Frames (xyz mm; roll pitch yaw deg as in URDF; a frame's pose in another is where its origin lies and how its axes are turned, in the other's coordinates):
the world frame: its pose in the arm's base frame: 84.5 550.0 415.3 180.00 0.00 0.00
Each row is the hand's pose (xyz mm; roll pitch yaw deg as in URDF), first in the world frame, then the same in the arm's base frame.
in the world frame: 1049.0 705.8 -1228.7 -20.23 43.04 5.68
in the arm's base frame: 1133.5 -155.8 1644.0 159.77 -43.04 -5.68
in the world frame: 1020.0 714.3 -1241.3 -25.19 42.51 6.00
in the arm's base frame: 1104.5 -164.3 1656.6 154.81 -42.51 -6.00
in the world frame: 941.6 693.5 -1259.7 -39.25 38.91 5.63
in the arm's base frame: 1026.1 -143.5 1675.0 140.75 -38.91 -5.63
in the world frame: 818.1 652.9 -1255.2 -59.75 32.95 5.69
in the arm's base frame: 902.6 -102.9 1670.5 120.25 -32.95 -5.69
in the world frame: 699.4 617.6 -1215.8 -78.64 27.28 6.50
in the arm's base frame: 783.9 -67.6 1631.1 101.36 -27.28 -6.50
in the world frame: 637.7 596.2 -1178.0 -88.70 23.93 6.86
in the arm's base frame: 722.2 -46.2 1593.3 91.30 -23.93 -6.86
